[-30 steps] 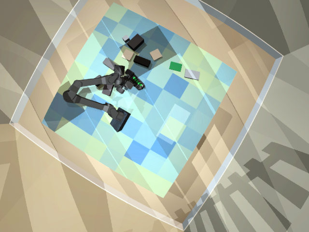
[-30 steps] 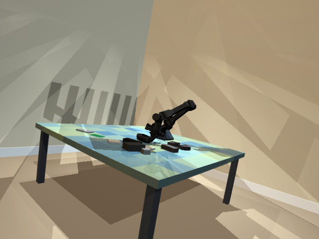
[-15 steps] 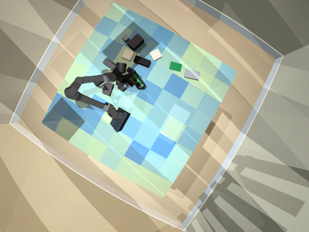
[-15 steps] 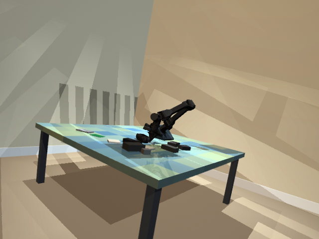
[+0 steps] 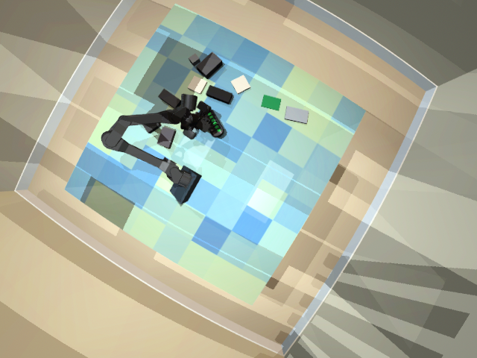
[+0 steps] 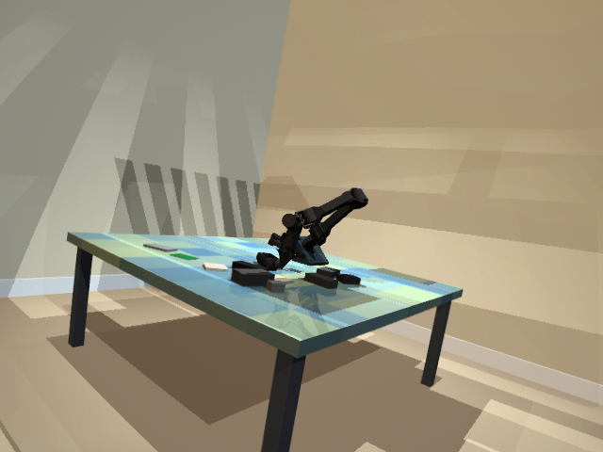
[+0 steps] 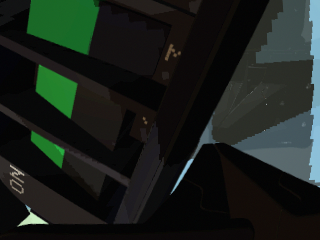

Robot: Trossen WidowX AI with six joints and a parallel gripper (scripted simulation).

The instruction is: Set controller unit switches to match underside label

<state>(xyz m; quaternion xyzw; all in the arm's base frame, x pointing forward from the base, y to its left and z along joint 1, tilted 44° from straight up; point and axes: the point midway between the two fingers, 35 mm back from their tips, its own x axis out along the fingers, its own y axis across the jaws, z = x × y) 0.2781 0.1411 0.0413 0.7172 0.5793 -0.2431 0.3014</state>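
Now: the black block 170 mm ahead of my gripper tip, 10 mm to the left of it and 10 mm above it. The rest, counted from my gripper tip: green tile: 300 mm ahead, 250 mm to the right, 10 mm below; dark grey block: 280 mm ahead, 150 mm to the left, 10 mm above; small grey cube: 260 mm ahead, 240 mm to the left, 10 mm above.
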